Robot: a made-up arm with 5 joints.
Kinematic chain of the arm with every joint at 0, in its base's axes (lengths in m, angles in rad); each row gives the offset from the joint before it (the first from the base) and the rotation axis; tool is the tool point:
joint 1: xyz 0 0 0.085 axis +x
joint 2: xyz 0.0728 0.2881 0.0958 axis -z
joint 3: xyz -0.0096 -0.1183 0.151 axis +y
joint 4: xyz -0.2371 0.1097 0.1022 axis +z
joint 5: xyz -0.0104 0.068 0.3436 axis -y
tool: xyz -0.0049 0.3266 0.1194
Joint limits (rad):
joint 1: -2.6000..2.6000
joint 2: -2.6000..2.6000
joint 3: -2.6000..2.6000
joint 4: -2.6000..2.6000
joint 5: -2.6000..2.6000
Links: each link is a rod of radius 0.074 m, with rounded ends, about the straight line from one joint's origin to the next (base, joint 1, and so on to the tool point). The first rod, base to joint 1, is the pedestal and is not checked.
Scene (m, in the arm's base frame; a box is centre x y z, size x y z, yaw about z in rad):
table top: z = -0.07
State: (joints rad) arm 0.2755 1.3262 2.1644 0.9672 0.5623
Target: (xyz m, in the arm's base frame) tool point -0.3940 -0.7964 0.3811
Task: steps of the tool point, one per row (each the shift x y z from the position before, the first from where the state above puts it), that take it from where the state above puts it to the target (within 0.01 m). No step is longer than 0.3 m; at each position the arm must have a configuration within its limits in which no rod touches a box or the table.
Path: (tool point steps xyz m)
1: -0.2543 -0.1446 -0.0362
2: -0.2425 -0.0666 -0.0302
3: -0.1918 -0.0228 0.0077
4: -0.1138 -0.0249 0.0443

